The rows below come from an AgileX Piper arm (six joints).
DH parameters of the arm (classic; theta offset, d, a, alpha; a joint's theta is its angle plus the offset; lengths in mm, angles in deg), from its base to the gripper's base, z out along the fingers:
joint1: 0 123 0 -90
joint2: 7.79 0 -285 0
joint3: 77.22 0 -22 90
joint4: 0 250.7 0 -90
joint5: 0 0 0 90
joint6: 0 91 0 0
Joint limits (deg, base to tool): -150..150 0..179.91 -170..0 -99.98..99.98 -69.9..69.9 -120..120
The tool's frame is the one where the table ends.
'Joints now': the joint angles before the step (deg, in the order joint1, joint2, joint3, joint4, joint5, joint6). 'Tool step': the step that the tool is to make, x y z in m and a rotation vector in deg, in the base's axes. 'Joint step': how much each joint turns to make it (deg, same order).
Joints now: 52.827, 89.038, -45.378, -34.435, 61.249, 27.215
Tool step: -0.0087, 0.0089, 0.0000, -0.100, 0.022, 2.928
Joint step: 2.984, 0.001, 0.010, -0.002, 0.107, 0.012
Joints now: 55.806, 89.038, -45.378, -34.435, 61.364, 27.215
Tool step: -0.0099, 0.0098, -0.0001, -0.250, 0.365, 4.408
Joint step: 3.276, 0.006, -0.003, 0.002, -0.227, -1.194
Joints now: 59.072, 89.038, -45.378, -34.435, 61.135, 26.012
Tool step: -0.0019, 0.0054, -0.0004, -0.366, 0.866, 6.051
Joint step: 0.980, 0.001, 0.007, -0.459, -1.839, -4.573
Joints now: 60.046, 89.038, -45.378, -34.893, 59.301, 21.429
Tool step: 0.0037, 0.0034, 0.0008, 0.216, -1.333, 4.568
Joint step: 0.011, -0.001, 0.004, -2.521, -2.404, -2.166
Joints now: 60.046, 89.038, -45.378, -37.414, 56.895, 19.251
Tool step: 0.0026, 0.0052, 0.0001, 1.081, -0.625, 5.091
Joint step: 0.000, -0.003, 0.000, -1.546, -3.436, -2.866
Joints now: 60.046, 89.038, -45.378, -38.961, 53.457, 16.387
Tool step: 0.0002, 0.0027, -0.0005, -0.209, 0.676, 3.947
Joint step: -0.008, 0.010, 0.001, 0.165, -1.732, -3.722
